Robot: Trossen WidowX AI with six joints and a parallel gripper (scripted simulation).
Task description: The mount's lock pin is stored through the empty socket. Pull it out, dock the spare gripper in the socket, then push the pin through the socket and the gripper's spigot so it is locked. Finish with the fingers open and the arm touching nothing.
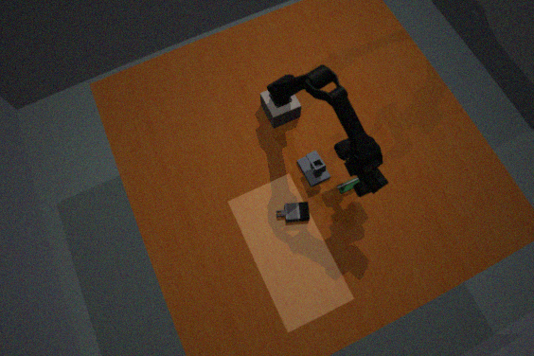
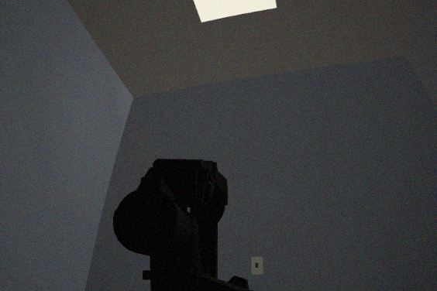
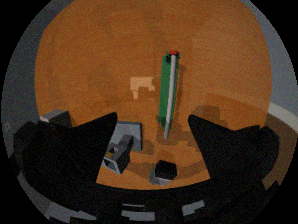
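Right now my gripper tip is 20 mm short of the spare gripper, 230 mm to the left of it and 60 mm above it. Round my gripper tip: flat green strip 20 mm ahead, 20 mm to the left, 60 mm below; then grey mount 80 mm behind, 90 mm to the right, 40 mm below.
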